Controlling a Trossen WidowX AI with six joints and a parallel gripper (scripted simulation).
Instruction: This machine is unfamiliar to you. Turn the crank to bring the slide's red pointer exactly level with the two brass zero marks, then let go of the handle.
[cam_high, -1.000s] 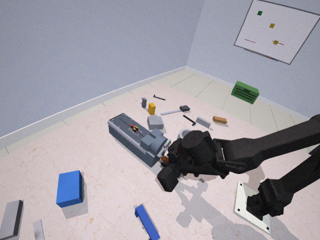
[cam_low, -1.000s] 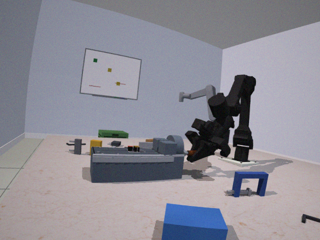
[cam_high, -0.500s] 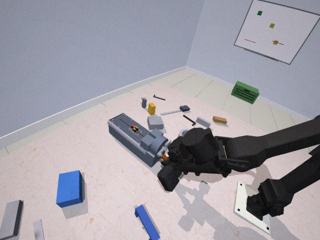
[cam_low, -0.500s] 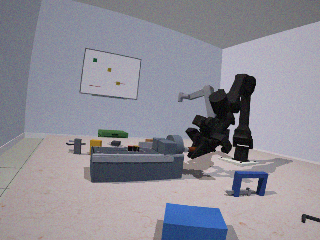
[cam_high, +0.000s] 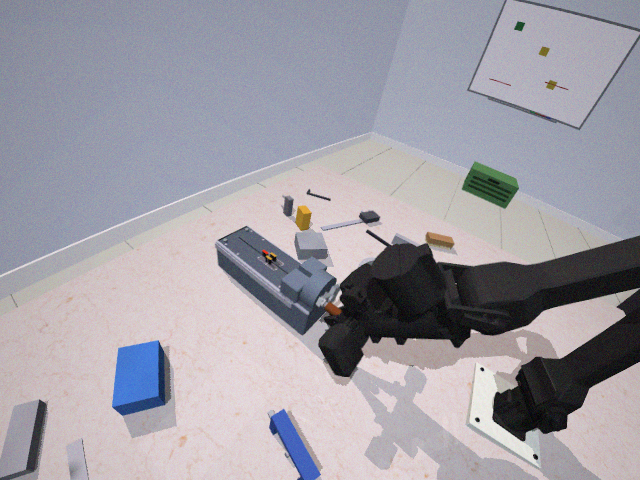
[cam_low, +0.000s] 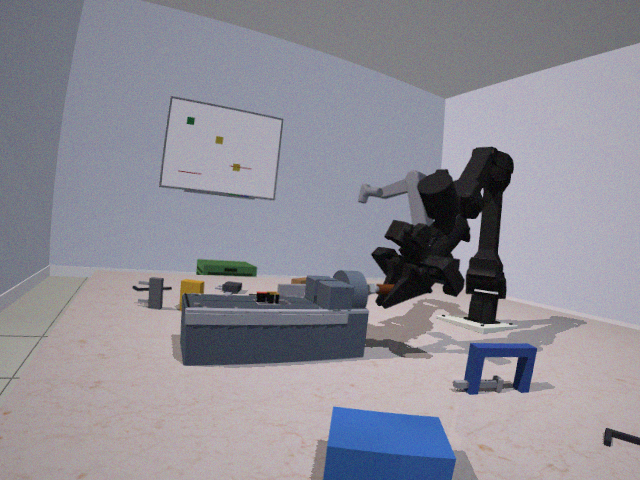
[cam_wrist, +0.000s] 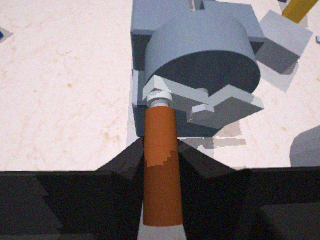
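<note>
The red pointer lies 180 mm ahead of my gripper tip, 30 mm to the right of it and 10 mm above it. Round my gripper tip: brown crank handle (20 mm behind, 30 mm above); then blue bracket (70 mm behind, 180 mm to the left, 40 mm below); then grey block (180 mm ahead, 190 mm to the right, 60 mm below).
</note>
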